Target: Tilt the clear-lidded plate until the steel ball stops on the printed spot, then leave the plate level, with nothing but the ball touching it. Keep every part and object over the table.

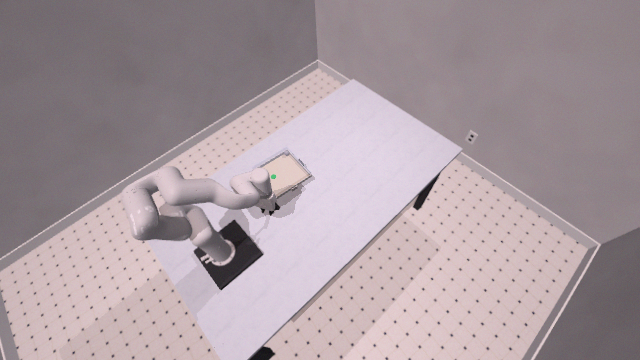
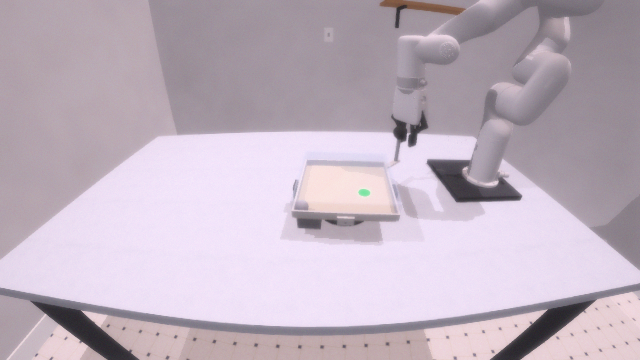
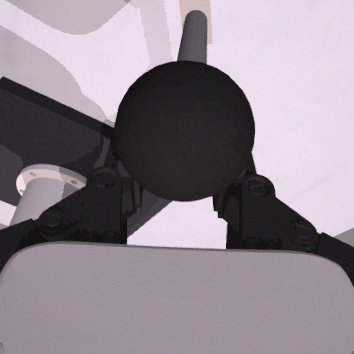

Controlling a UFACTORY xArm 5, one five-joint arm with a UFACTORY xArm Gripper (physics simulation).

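The shallow grey plate with a beige floor and a clear lid sits near the middle of the table. Its green printed spot lies toward the arm's side. The steel ball rests in the plate's corner farthest from the arm, well away from the spot. My gripper hangs over the plate's corner nearest the arm's base. Its fingers stand partly apart. A black round knob sits right at the fingers. The knob's grey stick runs down to a beige tab at the plate's corner.
The arm's black base plate is on the white table beside the plate. A dark pivot shows under the plate's front edge. A wooden wall shelf hangs high behind the arm.
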